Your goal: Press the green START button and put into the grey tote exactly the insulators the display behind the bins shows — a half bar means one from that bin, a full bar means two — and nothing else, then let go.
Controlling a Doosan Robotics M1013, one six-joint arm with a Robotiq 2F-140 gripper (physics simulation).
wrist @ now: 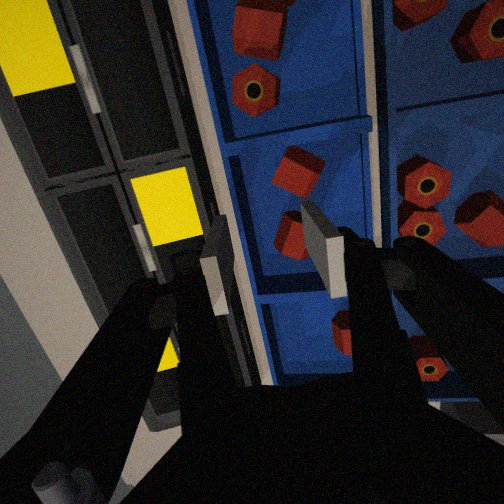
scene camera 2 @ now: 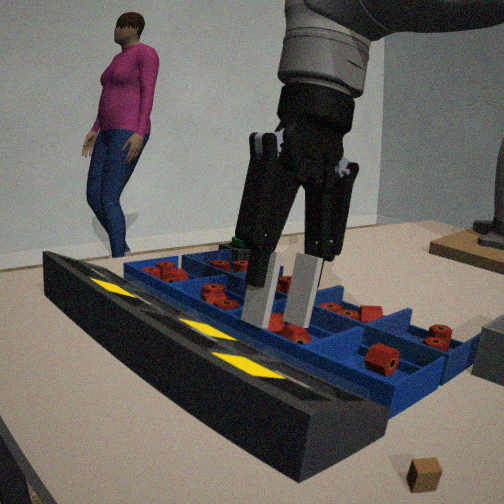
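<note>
My gripper (scene camera 2: 276,320) is open and empty, pointing down over the blue bins (scene camera 2: 320,330) beside the black display (scene camera 2: 200,350). In the wrist view, one finger of the gripper (wrist: 272,265) hangs over the display's edge. The other hangs over a compartment holding two red insulators (wrist: 298,171), and touches neither. Three yellow bars are lit on the display (scene camera 2: 112,287) (scene camera 2: 207,328) (scene camera 2: 247,365); the nearest also shows in the wrist view (wrist: 166,205). The green START button (scene camera 2: 239,242) peeks out behind the gripper. A corner of the grey tote (scene camera 2: 492,350) shows at the right edge.
Red insulators lie in several other compartments (scene camera 2: 382,358) (wrist: 425,186). A small brown cube (scene camera 2: 424,474) sits on the table near the display's end. A person in a magenta top (scene camera 2: 122,130) stands beyond the table. The robot's base (scene camera 2: 475,245) is at the far right.
</note>
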